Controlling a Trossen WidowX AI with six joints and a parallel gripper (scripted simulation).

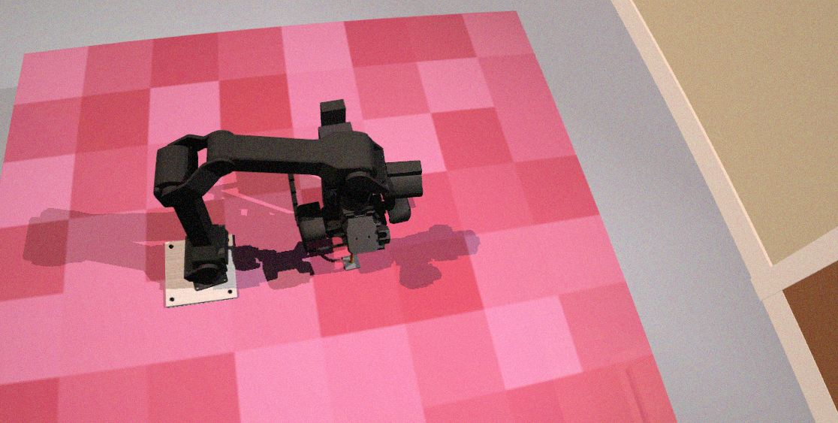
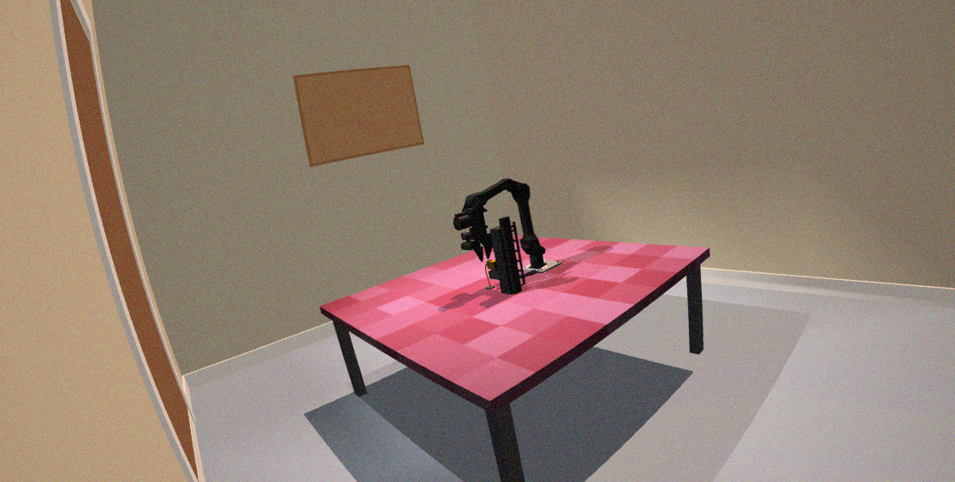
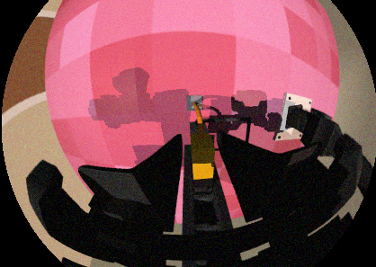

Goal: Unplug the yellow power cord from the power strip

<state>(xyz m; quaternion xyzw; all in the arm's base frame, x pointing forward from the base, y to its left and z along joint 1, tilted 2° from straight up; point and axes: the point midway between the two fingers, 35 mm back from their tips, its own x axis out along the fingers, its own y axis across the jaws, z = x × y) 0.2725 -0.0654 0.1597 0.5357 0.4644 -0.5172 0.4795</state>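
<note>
Now: gripper tip 6 cm to the right of the yellow plug and 1 cm above it.
</note>
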